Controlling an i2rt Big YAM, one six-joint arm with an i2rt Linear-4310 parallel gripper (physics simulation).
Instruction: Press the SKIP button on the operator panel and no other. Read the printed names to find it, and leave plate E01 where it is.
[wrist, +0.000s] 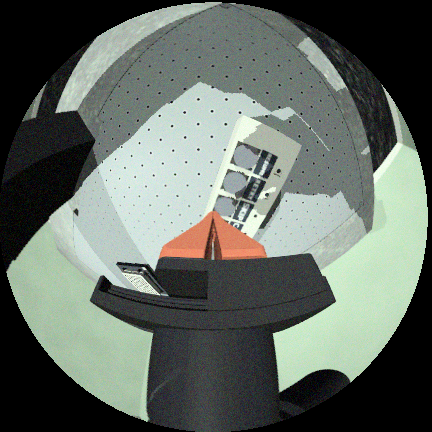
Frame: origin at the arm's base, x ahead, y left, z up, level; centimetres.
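Where they show: gripper, fingertip midpoint: (212, 216).
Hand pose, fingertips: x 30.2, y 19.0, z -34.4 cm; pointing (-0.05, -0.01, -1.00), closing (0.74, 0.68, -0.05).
Note:
After its pixels a point has its place.
The operator panel (282, 145) @(y 28.6, x 30.6, z -37.3 cm) is a pale, slanted box near the middle of the wrist view. It carries a column of round grey buttons with dark name labels. The SKIP label (243, 210) @(y 20.6, x 33.4, z -37.3 cm) is third from the top, with the SKIP button (225, 204) @(y 19.8, x 31.2, z -37.0 cm) at its left. My gripper (212, 216) @(y 19.0, x 30.2, z -34.4 cm) is shut and empty; its orange fingertips appear at the lower left edge of the SKIP button. Contact cannot be told. The lowest button and most of its label are hidden behind the fingers. A small white gridded plate (142, 282) @(y -16.3, x 33.7, z -39.9 cm) in a dark frame shows at lower left; no name is readable on it.
The RESUME button (246, 155) @(y 25.0, x 28.8, z -37.0 cm) and RETRY button (235, 180) @(y 22.5, x 30.0, z -37.0 cm) sit above SKIP. The panel stands on a grey perforated table top (165, 135) @(y 19.9, x 20.1, z -42.6 cm), crossed by shadows. A large black shape (45, 165) @(y 9.6, x 6.7, z -32.8 cm) fills the left edge. Pale green floor (380, 260) lies beyond the table.

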